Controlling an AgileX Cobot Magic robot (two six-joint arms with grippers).
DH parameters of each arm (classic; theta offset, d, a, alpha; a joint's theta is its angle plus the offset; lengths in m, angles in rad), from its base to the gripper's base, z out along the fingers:
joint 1: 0 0.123 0 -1.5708
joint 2: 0.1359 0 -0.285 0
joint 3: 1.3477 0 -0.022 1.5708
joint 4: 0 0.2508 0 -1.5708
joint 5: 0 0 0.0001 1.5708
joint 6: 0 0.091 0 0
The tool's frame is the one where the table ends.
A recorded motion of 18 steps. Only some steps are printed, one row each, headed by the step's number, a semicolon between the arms.
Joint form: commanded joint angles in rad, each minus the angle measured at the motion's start. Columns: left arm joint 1, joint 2, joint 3, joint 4, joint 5, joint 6; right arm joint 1, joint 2, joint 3, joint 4, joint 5, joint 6.
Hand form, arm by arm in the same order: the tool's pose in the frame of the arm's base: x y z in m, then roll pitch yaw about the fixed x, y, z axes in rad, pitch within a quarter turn. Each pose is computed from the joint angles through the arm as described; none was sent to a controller.
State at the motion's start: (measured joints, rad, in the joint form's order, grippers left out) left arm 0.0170 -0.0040 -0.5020 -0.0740 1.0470 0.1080; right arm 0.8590 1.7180 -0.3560 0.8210 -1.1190 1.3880
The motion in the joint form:
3: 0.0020 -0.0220 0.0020 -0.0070 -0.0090 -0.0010; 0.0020 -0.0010 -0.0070 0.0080 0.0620 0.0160
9: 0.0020 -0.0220 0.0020 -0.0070 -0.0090 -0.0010; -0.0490 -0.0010 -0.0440 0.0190 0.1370 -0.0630
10: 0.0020 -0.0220 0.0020 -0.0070 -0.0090 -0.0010; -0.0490 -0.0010 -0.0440 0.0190 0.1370 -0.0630
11: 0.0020 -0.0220 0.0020 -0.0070 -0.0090 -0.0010; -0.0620 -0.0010 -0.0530 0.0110 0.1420 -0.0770
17: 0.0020 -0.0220 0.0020 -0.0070 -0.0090 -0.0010; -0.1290 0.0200 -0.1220 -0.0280 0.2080 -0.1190
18: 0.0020 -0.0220 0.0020 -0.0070 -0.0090 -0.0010; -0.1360 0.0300 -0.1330 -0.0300 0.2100 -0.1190
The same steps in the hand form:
3: -0.0080 -0.0065 0.2792 3.0652 1.1472 3.0004; 0.2006 0.1439 0.1373 1.8686 -0.0632 1.6762
9: -0.0080 -0.0065 0.2792 3.0652 1.1472 3.0004; 0.2121 0.1411 0.1369 1.9154 -0.0207 1.6553
10: -0.0080 -0.0065 0.2792 3.0652 1.1472 3.0004; 0.2121 0.1411 0.1369 1.9154 -0.0207 1.6553
11: -0.0080 -0.0065 0.2792 3.0652 1.1472 3.0004; 0.2154 0.1407 0.1382 1.9116 -0.0118 1.6559
17: -0.0080 -0.0065 0.2792 3.0652 1.1472 3.0004; 0.2358 0.1424 0.1404 1.9285 0.0024 1.6570
18: -0.0080 -0.0065 0.2792 3.0652 1.1472 3.0004; 0.2390 0.1429 0.1396 1.9292 0.0022 1.6524

